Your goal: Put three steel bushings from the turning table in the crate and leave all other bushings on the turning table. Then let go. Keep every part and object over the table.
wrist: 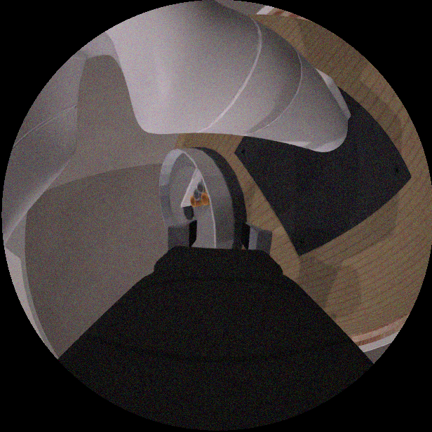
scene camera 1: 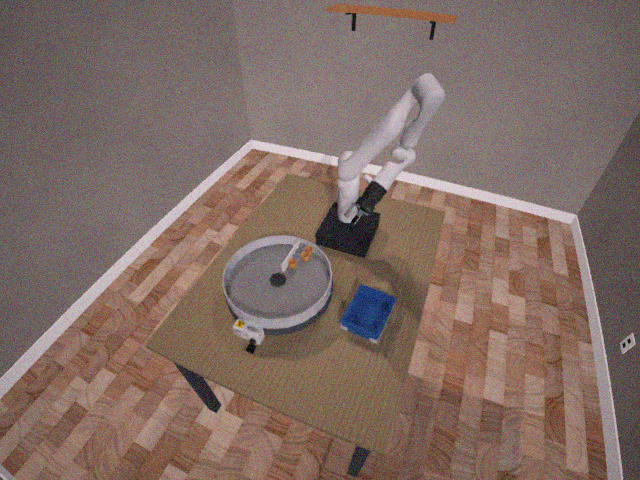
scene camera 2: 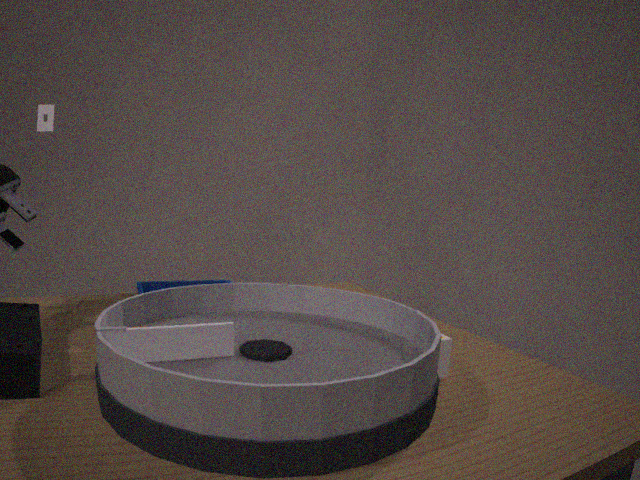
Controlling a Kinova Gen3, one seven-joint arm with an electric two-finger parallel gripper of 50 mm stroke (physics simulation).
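Frame: origin at the arm's base, x left, y back, z up, level; metres.
Seen in the pictures: gripper, fingertip midpoint: (scene camera 1: 348,219) (scene camera 2: 25,233).
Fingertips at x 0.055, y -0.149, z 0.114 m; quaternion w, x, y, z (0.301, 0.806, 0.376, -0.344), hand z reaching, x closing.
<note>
Pixels of each thing's middle, then the offset from my fingertips to it. "spot": a spot on its surface instead.
- white divider, surface spot: (scene camera 2: 186,342) (scene camera 1: 288,258) spot: dx -0.181, dy -0.201, dz -0.108 m
- blue crate, body centre: (scene camera 2: 188,302) (scene camera 1: 368,312) dx +0.195, dy -0.286, dz -0.160 m
- dark hub, body centre: (scene camera 2: 265,350) (scene camera 1: 277,279) dx -0.176, dy -0.303, dz -0.128 m
- white device, surface spot: (scene camera 2: 444,356) spot: dx -0.221, dy -0.547, dz -0.152 m
The turning table (scene camera 1: 258,302) (scene camera 2: 310,408) (wrist: 220,212) is a round grey tray with a raised rim. Orange bushings (scene camera 1: 307,253) (wrist: 205,199) lie on it beside a white divider (scene camera 1: 290,256) (scene camera 2: 186,342) (wrist: 190,192). Grey steel bushings (wrist: 201,186) show next to them in the wrist view, close together and too small to count surely. The blue crate (scene camera 1: 361,330) (scene camera 2: 180,284) stands apart from the turning table; no bushing can be made out in it. My gripper (scene camera 1: 355,217) (scene camera 2: 21,227) (wrist: 218,230) is open and empty, high by the arm's base, away from the bushings.
The arm's black base block (scene camera 1: 347,235) (scene camera 2: 19,351) (wrist: 320,185) stands behind the turning table and crate. A dark hub (scene camera 1: 278,279) (scene camera 2: 265,350) (wrist: 188,212) is at the turning table's centre. A white device (scene camera 1: 249,332) (scene camera 2: 444,356) sits by its front rim.
</note>
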